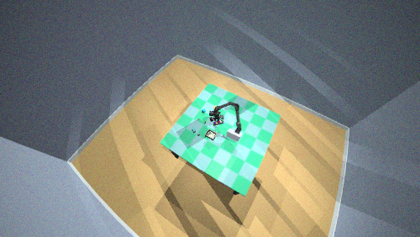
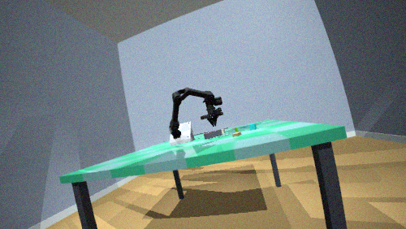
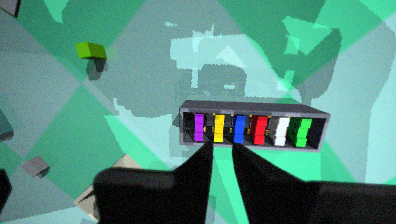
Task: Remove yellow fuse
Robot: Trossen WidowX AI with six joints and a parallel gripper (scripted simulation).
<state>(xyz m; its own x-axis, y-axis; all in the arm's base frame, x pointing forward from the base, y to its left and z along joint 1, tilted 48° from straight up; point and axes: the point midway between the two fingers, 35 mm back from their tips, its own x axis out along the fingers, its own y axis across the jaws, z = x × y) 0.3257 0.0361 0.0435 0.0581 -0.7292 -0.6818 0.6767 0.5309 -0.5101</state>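
Right now the yellow fuse is 5 cm below my gripper tip. Round my gripper tip: purple fuse (1 cm ahead, 2 cm to the left, 5 cm below); then tray (2 cm behind, 19 cm to the left, 7 cm below); then blue fuse (1 cm behind, 1 cm to the right, 5 cm below).
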